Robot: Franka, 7 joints.
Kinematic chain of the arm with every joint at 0, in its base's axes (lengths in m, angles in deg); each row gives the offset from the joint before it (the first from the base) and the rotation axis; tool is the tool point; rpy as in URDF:
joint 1: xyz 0 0 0.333 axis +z
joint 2: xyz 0 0 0 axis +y
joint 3: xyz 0 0 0.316 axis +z
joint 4: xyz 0.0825 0 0 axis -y
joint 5: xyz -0.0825 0 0.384 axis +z
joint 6: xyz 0 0 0 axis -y
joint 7: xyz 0.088 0 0 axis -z
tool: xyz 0 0 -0.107 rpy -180 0 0
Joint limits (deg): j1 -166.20..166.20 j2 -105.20..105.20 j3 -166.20..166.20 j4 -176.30..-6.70 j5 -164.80..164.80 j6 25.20..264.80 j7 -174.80..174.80
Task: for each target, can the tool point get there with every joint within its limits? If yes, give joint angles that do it. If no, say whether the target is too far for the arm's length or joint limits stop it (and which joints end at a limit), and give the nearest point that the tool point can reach.
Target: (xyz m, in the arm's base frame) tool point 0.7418 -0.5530 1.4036
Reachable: no: too far | nearest point 0.4497 -0.3353 0.9821 | short by 0.557 m
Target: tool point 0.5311 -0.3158 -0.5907
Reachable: no: too far | nearest point 0.4273 -0.2541 -0.3159 | short by 0.300 m
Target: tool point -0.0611 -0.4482 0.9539
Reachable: yes | joints -123.89 -12.75 16.44 -78.25 -70.27 158.51 17.23
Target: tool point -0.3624 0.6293 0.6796
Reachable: yes | joints -77.65 -44.36 -120.45 -38.17 -84.61 89.96 -78.91
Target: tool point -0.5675 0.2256 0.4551
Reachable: yes | joints 18.63 -53.54 130.62 -71.99 116.60 241.46 -119.30
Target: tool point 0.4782 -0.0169 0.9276
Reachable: yes | joints -58.52 33.01 121.04 -50.06 -74.58 78.51 7.70
